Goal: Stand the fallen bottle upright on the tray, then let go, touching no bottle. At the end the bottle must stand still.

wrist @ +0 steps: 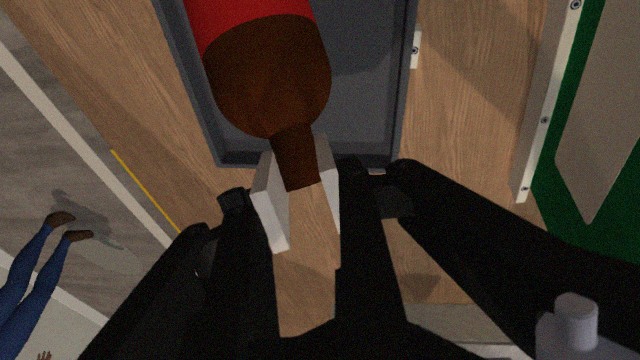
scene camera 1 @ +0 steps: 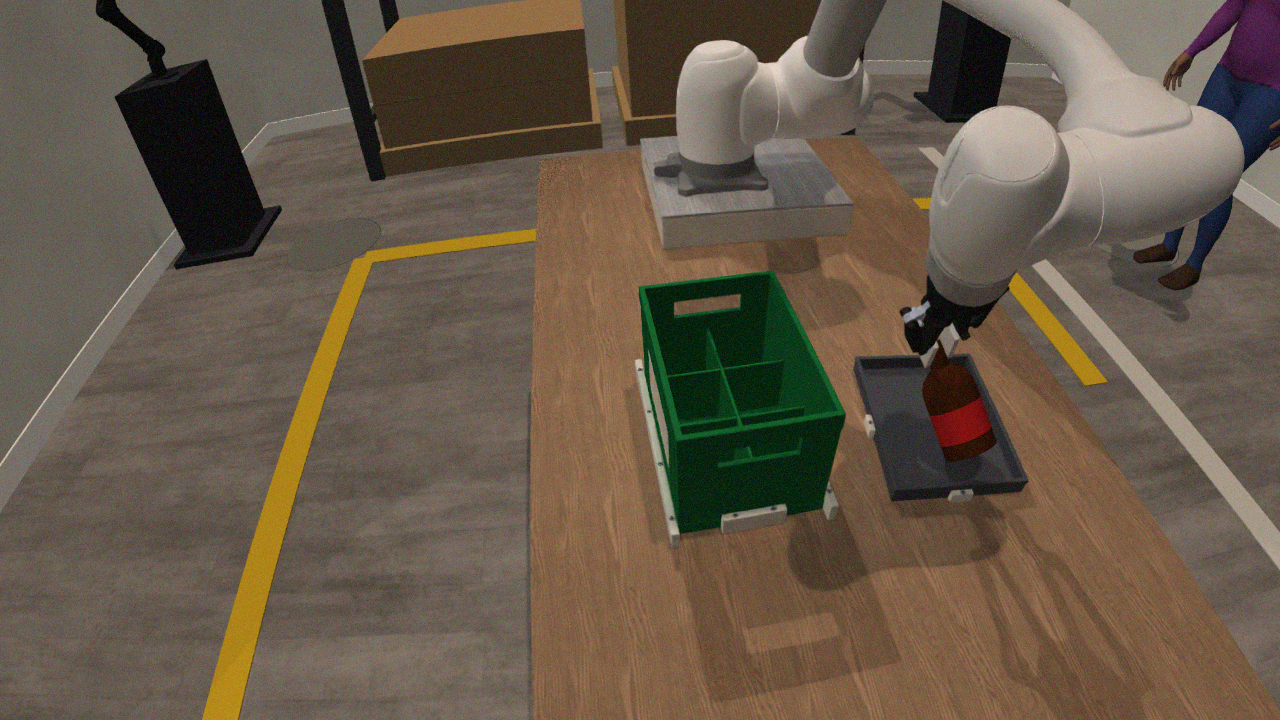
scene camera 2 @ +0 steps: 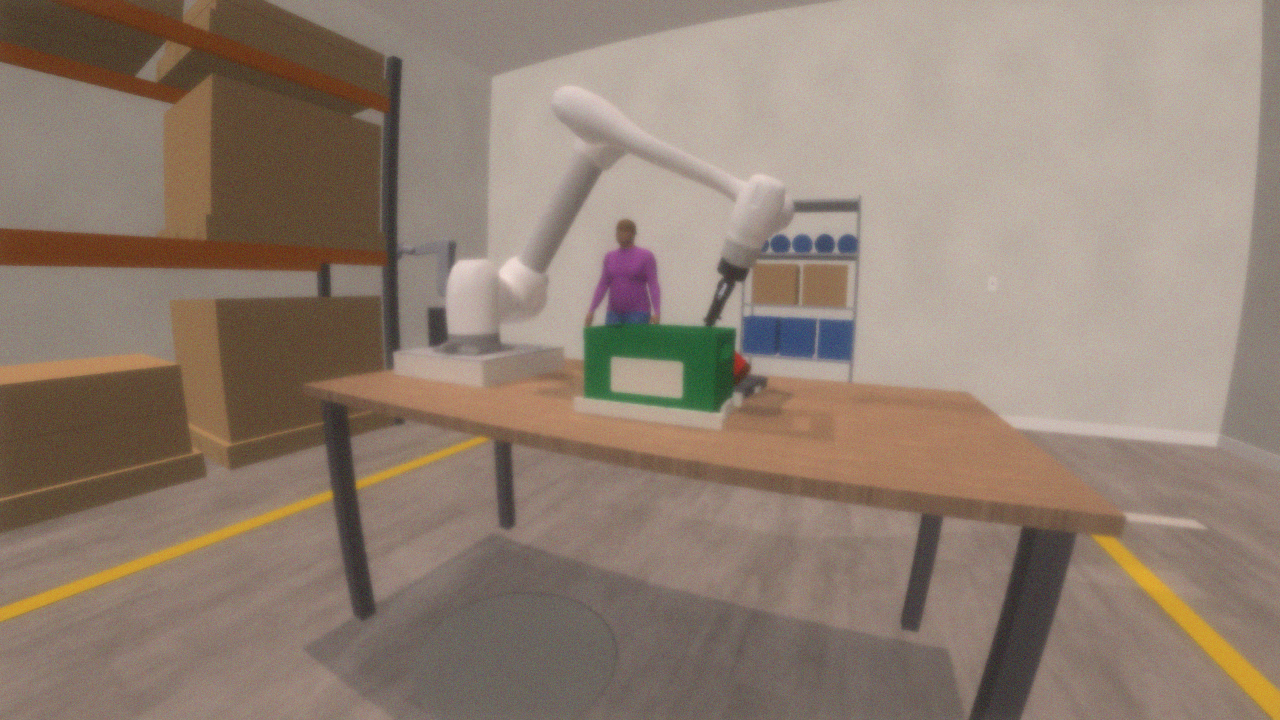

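Seen in the pictures: gripper, fingertip midpoint: (wrist: pixel 300 164) (scene camera 1: pixel 933 353); arm's base at its link origin: (scene camera 1: pixel 716 173) (scene camera 2: pixel 474 351).
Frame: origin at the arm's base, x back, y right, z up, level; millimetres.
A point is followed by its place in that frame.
The brown bottle (scene camera 1: pixel 955 402) @(x -729, y -172, z 32 mm) (scene camera 2: pixel 741 366) @(x -760, y -174, z -8 mm) (wrist: pixel 270 80) @(x -711, y -172, z 49 mm) with a red label is tilted, neck up toward the gripper and base lower, over the grey tray (scene camera 1: pixel 904 447) @(x -712, y -130, z -67 mm) (scene camera 2: pixel 757 383) @(x -805, y -175, z -50 mm) (wrist: pixel 360 100) @(x -619, y -139, z -66 mm). In scene camera 1 its base is over the tray's front right part; whether it touches the tray floor I cannot tell. My gripper (scene camera 1: pixel 939 347) @(x -653, y -169, z 50 mm) (scene camera 2: pixel 710 322) @(x -653, y -169, z 50 mm) (wrist: pixel 300 164) @(x -653, y -169, z 50 mm) is shut on the bottle's neck, above the tray's back part. In the wrist view the neck lies between the two pale finger pads, and its mouth is not visible. In scene camera 2 the crate hides much of the bottle.
A green divided crate (scene camera 1: pixel 760 483) @(x -788, y 101, z 5 mm) (scene camera 2: pixel 599 358) @(x -555, y 207, z 42 mm) (wrist: pixel 560 230) @(x -536, y 23, z 24 mm) stands beside the tray, held by white brackets on the wooden table (scene camera 1: pixel 608 608) @(x -883, y 290, z -72 mm) (scene camera 2: pixel 895 447) @(x -1114, y 186, z -72 mm). The arm's base plinth (scene camera 1: pixel 760 223) @(x -163, y -54, z -32 mm) (scene camera 2: pixel 474 365) @(x -136, y 136, z -15 mm) is at the back. A person (scene camera 1: pixel 1253 53) (scene camera 2: pixel 628 277) stands beyond the table.
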